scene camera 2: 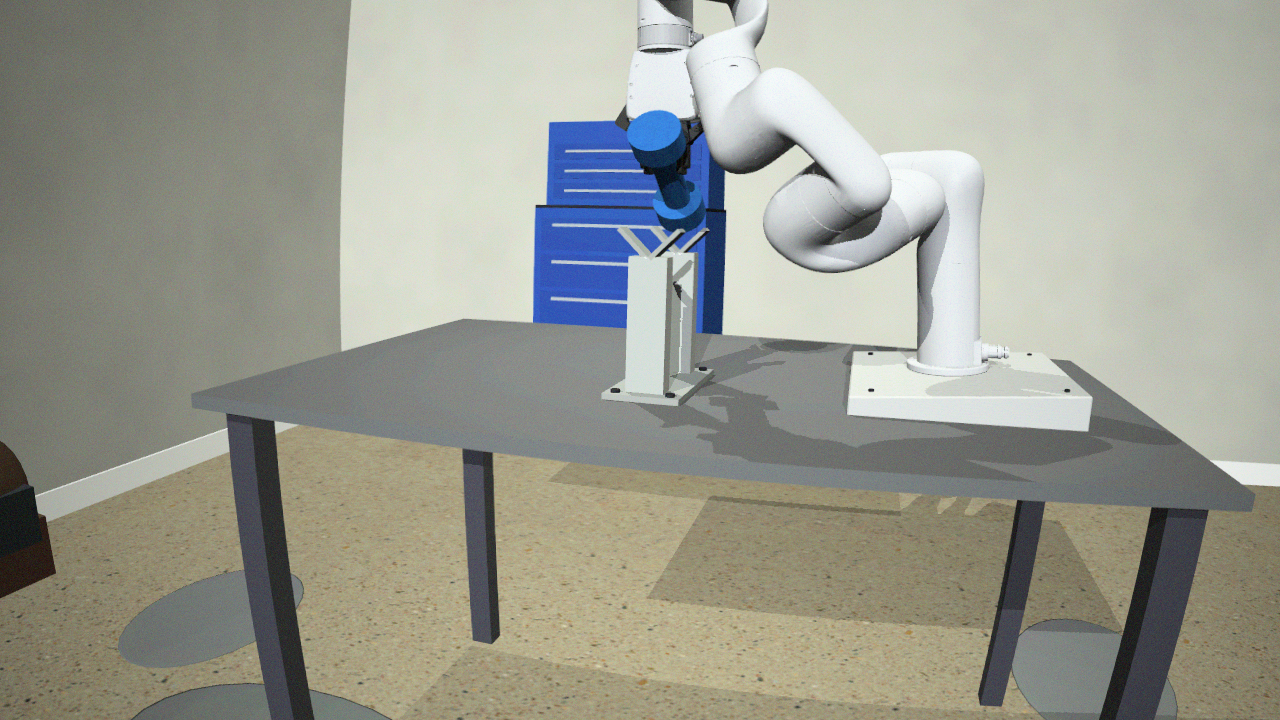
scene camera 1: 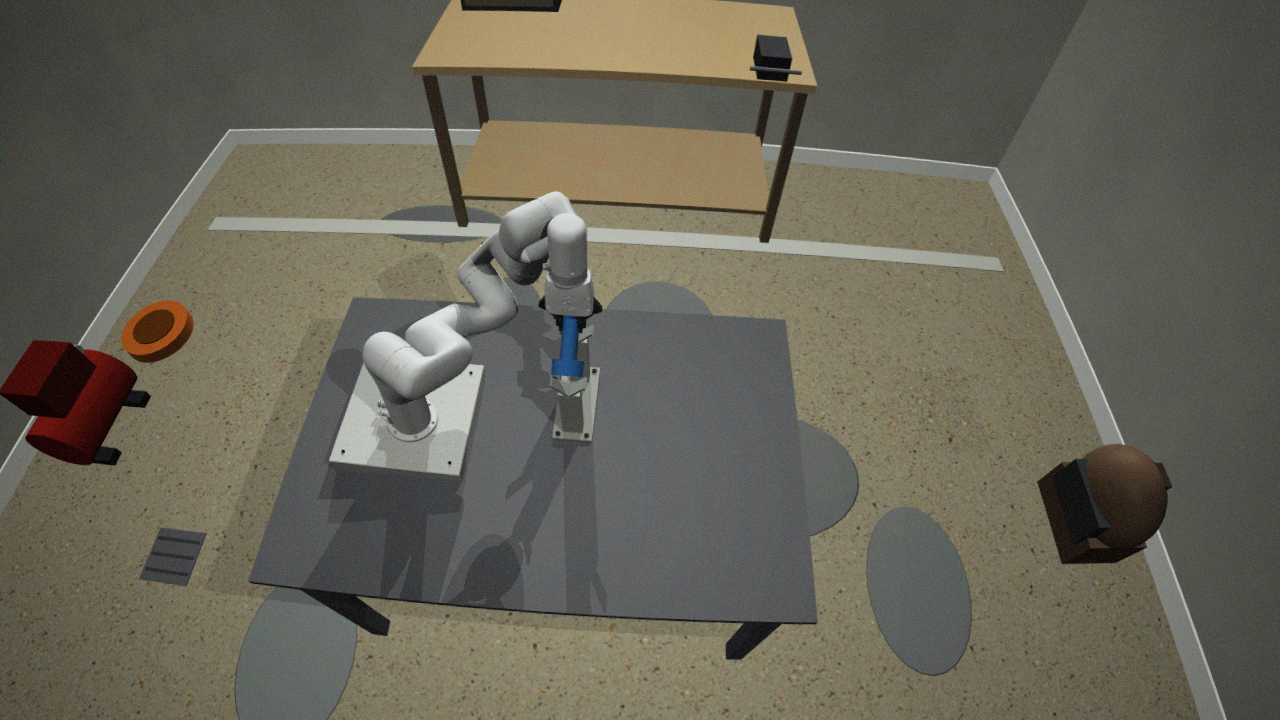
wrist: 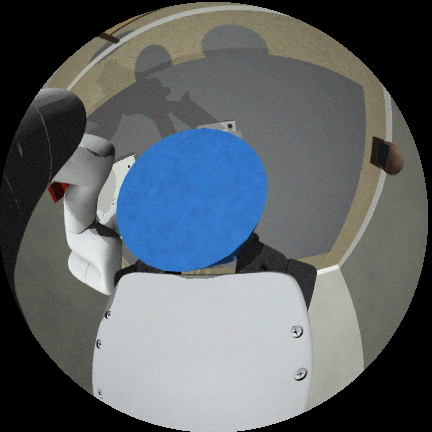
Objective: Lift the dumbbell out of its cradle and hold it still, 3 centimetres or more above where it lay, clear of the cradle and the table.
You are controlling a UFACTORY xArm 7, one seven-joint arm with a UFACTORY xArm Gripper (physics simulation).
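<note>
The blue dumbbell (scene camera 1: 569,340) (scene camera 2: 673,189) (wrist: 192,200) hangs steeply tilted. One head is high on the wrist camera's side, the other low. My gripper (scene camera 1: 570,324) (scene camera 2: 675,168) is shut on its handle; in the wrist view the raised head hides the fingertips. The pale cradle (scene camera 1: 570,413) (scene camera 2: 648,326) (wrist: 231,125), with two posts and V-shaped tops, stands below on the grey table (scene camera 1: 698,501) (scene camera 2: 402,385) (wrist: 310,150). In scene camera 2 the low head shows at the height of the V tips; I cannot tell whether it touches the cradle.
The robot's white base plate (scene camera 1: 358,438) (scene camera 2: 966,413) stands beside the cradle. A wooden workbench (scene camera 1: 617,46) stands behind the table. A blue tool cabinet (scene camera 2: 581,300) shows behind the cradle in scene camera 2. A red object (scene camera 1: 89,407) and a brown object (scene camera 1: 1118,497) flank the table.
</note>
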